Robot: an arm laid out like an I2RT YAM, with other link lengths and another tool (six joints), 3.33 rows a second.
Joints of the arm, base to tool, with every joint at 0 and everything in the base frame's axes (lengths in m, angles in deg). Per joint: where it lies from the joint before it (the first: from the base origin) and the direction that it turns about. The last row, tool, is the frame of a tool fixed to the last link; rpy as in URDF.
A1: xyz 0 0 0.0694 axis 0 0 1
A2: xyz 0.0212 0.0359 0.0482 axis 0 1 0
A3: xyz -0.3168 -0.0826 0 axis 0 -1 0
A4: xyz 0.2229 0.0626 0.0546 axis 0 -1 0
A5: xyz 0.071 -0.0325 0.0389 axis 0 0 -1
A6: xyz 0.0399 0 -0.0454 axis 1 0 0
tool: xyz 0.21 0.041 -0.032 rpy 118.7 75.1 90
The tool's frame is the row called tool.
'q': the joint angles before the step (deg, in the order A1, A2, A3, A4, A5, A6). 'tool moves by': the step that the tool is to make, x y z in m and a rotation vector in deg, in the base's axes. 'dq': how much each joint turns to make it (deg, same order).
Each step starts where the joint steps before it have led.
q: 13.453, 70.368, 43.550, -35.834, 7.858, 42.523
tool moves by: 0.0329, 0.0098, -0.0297, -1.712, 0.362, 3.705
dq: 0.119, 9.818, -1.079, 10.677, -0.236, -3.947
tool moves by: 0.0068, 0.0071, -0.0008, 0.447, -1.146, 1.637
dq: 0.349, 0.846, -0.471, 2.671, -0.744, -1.072
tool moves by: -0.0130, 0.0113, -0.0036, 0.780, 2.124, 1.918
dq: 1.448, -0.018, 0.132, -2.027, -1.363, 0.181
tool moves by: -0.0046, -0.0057, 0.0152, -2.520, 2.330, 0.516
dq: 0.552, -0.005, 6.102, -8.948, 1.642, -0.737
